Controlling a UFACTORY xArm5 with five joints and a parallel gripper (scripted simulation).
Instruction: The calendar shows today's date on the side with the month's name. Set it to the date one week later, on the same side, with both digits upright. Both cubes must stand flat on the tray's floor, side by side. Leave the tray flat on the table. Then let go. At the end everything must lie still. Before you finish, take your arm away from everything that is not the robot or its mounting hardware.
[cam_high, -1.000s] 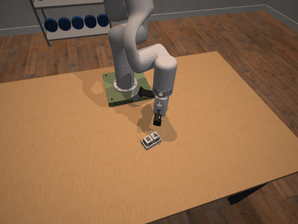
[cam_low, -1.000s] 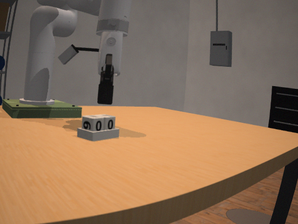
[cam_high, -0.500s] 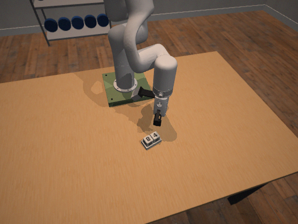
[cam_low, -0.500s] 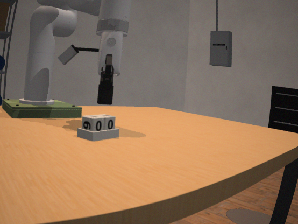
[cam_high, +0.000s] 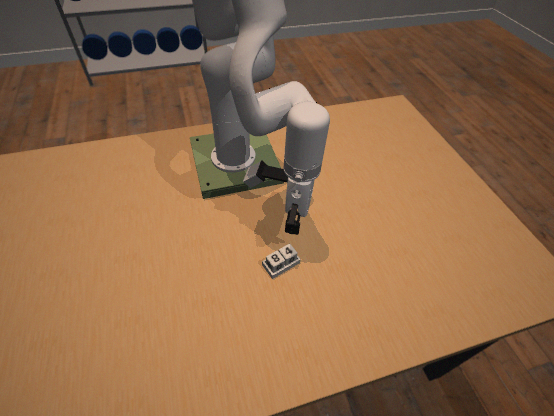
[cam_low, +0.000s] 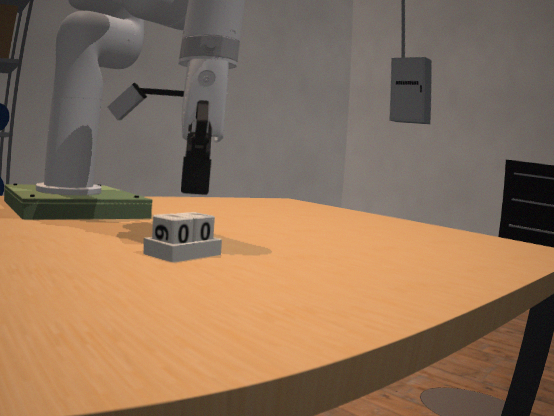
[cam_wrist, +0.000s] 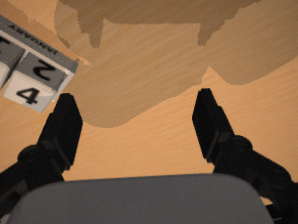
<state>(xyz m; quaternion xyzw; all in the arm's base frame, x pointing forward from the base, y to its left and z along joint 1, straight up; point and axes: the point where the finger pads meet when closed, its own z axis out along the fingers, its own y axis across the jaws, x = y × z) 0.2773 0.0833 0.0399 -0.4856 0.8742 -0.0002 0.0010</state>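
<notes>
Now: the digit cube 80 mm ahead of my hand, 80 mm to the right of it and 40 mm below it. Round my hand: tray: 80 mm ahead, 60 mm to the right, 60 mm below.
</notes>
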